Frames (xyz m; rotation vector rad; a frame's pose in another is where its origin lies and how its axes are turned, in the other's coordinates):
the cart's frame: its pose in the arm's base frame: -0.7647 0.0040 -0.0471 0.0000 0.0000 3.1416
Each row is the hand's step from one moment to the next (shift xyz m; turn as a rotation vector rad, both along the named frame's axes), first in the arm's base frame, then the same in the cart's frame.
Working: the arm's base frame: its pose in the cart's frame: -0.7647 0.0040 0.0471 0.0000 0.0000 3.1416

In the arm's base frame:
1: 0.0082 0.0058 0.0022 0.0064 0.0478 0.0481
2: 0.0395 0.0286 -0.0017 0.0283 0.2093 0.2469
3: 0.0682 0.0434 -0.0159 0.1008 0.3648 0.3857
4: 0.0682 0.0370 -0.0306 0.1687 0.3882 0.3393
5: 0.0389 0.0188 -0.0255 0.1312 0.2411 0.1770
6: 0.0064 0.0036 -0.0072 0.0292 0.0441 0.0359
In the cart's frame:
1: -0.0082 -0.0058 0.0022 -0.0064 -0.0478 0.0481
2: -0.0395 -0.0286 -0.0017 -0.0283 -0.2093 0.2469
3: -0.0682 -0.0434 -0.0159 -0.1008 -0.3648 0.3857
4: -0.0682 -0.0370 -0.0306 -0.1687 -0.3882 0.3393
5: -0.0389 -0.0188 -0.0255 -0.1312 -0.2411 0.1770
6: -0.0064 -0.0036 -0.0072 -0.0292 -0.0441 0.0359

